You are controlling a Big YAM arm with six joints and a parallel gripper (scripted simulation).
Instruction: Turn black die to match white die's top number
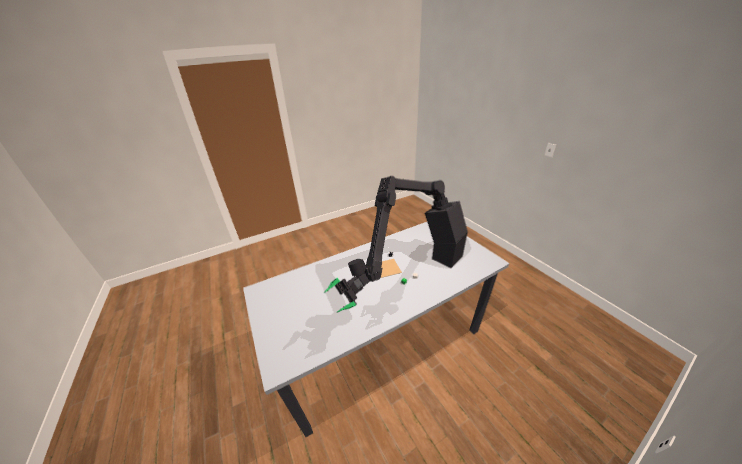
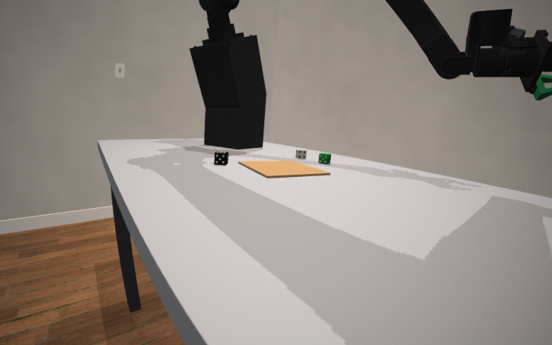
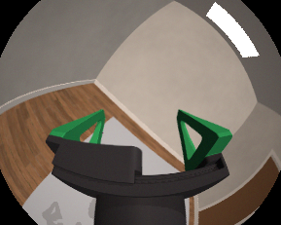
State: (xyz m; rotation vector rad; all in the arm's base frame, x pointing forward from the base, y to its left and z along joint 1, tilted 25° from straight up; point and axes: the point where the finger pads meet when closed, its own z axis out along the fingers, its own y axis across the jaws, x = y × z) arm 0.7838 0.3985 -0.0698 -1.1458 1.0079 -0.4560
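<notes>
Now: hand 490 mm past the black die, 490 mm to the left of it and 260 mm above it. Round my hand: tan mat (420 mm behind, 380 mm to the right, 270 mm below); green die (450 mm behind, 230 mm to the right, 260 mm below); white die (540 mm behind, 240 mm to the right, 260 mm below).
</notes>
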